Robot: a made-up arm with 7 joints.
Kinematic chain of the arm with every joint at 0, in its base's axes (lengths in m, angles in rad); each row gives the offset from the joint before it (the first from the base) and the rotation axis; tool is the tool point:
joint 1: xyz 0 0 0 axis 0 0.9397 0.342
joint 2: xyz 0 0 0 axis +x
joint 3: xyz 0 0 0 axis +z
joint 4: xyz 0.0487 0 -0.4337 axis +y
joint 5: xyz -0.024 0 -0.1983 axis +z
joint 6: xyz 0 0 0 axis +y
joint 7: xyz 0 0 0 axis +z
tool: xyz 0 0 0
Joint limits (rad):
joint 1: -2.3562..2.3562
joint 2: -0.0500..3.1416
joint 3: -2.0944..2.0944
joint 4: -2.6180..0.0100
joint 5: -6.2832..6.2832
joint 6: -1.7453..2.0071
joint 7: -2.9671..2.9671
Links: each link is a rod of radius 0.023 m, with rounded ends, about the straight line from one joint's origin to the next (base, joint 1, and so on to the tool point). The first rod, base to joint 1, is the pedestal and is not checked.
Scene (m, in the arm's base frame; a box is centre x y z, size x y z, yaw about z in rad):
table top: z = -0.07
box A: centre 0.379 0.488 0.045 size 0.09 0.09 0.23 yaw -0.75
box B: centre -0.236 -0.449 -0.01 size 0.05 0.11 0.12 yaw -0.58
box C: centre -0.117 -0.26 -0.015 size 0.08 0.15 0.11 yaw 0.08
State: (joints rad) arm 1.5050 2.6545 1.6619 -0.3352 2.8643 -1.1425 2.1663
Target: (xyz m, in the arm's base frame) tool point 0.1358 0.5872 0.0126
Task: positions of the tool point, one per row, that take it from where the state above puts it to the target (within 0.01 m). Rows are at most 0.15 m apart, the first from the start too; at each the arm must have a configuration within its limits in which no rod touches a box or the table.
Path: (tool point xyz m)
1: 0.4135 0.3941 0.2783
2: 0.3217 0.4249 0.3458
3: 0.2251 0.4604 0.3753
4: 0.2626 0.4902 0.3013
5: 0.2731 0.5212 0.2187
6: 0.2541 0.5502 0.1366
7: 0.2065 0.5735 0.0648
8: 0.1358 0.5872 0.0126

